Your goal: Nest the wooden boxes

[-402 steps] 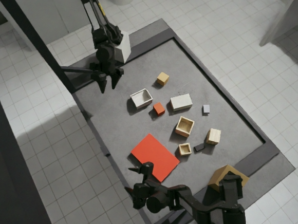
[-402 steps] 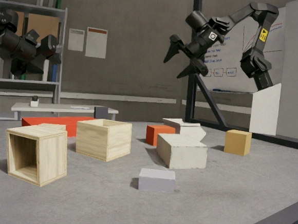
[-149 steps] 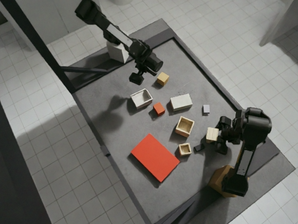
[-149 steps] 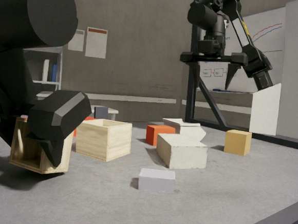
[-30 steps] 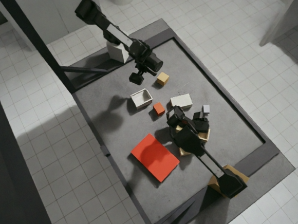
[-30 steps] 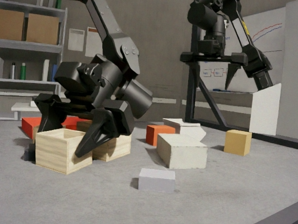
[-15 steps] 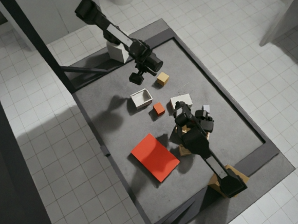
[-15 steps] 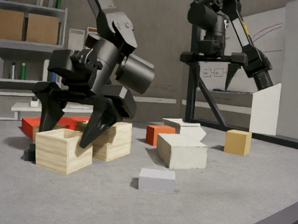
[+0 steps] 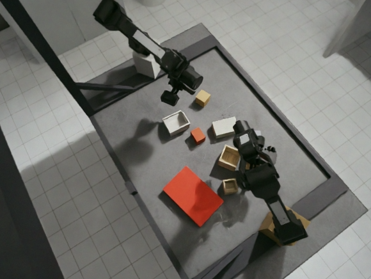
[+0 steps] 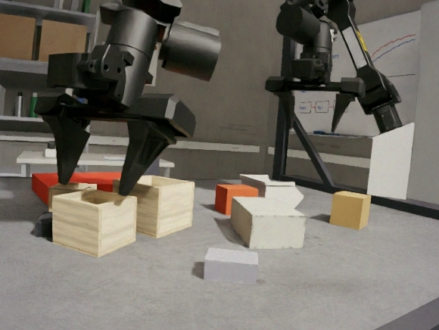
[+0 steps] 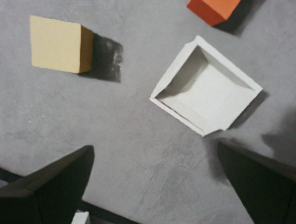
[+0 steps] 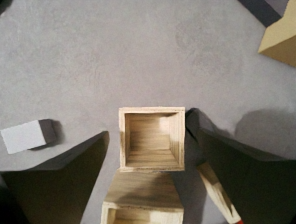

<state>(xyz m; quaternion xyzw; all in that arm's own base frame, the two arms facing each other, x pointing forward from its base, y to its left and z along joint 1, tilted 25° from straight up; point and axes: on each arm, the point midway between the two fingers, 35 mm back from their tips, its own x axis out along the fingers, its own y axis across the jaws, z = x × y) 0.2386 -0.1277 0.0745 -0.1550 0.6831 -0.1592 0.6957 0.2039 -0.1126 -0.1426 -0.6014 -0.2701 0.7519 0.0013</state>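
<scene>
Now: right hand 80 mm above the medium wooden box. Also, from my right hand: dark block: 50 mm behind, 50 mm to the right, 80 mm below; small wooden box: 120 mm behind, 10 mm to the right, 80 mm below; large wooden box: 50 mm behind, 80 mm to the left, 80 mm below.
</scene>
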